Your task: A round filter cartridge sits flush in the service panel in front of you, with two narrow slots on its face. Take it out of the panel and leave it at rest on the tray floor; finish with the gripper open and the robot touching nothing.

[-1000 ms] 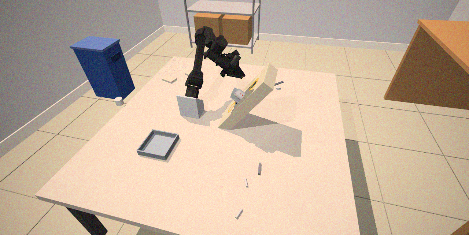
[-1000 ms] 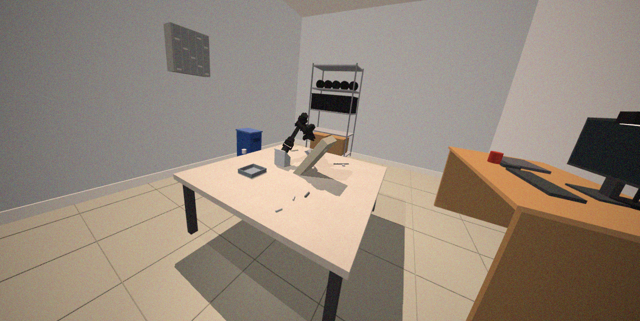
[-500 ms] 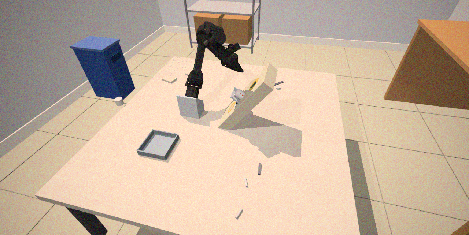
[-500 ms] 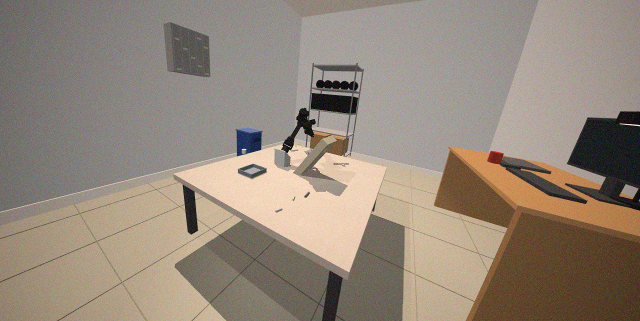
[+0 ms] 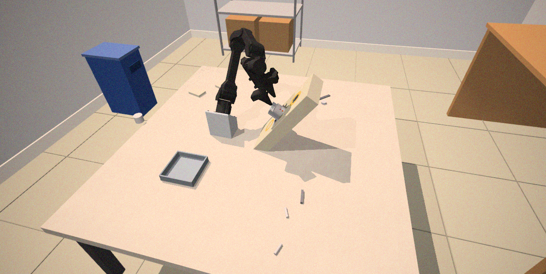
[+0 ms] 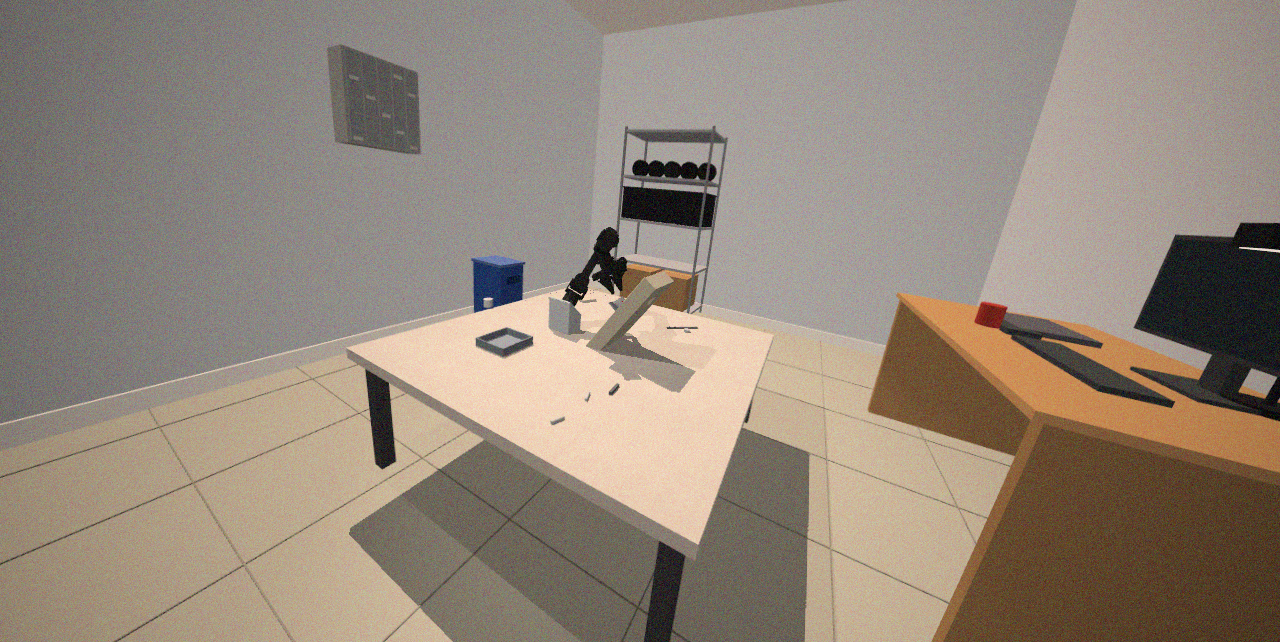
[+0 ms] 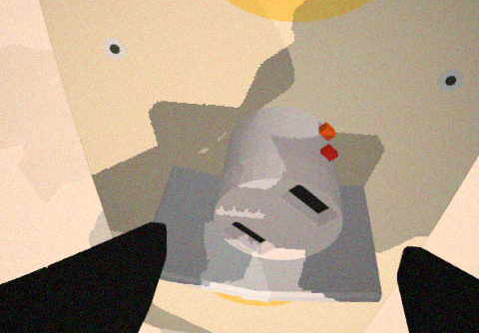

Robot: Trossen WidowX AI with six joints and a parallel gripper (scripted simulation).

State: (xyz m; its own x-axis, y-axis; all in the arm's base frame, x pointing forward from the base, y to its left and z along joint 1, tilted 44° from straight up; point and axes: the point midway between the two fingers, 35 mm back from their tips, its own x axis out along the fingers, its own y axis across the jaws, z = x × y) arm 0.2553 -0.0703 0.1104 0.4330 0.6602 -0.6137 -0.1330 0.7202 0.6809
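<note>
My gripper tip is now 2 cm short of the round white filter cartridge and 4 cm above it. From my gripper tip the other things lie so: grey tray 30 cm behind, 32 cm to the right, 22 cm below; beige service panel 6 cm ahead, 1 cm to the left, 6 cm below.
</note>
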